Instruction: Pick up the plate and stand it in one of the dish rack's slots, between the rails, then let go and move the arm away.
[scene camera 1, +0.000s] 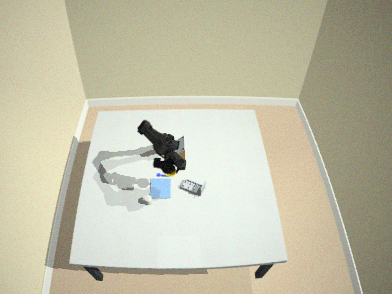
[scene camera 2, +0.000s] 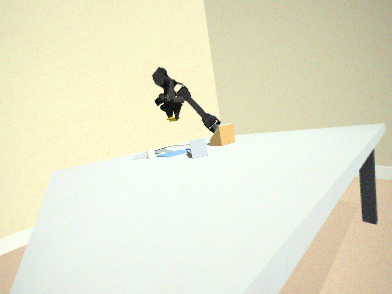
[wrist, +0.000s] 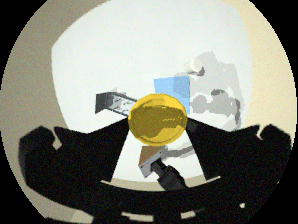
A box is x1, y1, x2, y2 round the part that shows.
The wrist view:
my gripper: [17, 116, 292, 223]
yellow plate: [128, 93, 187, 146], held by my gripper
grey dish rack: [94, 92, 136, 116]
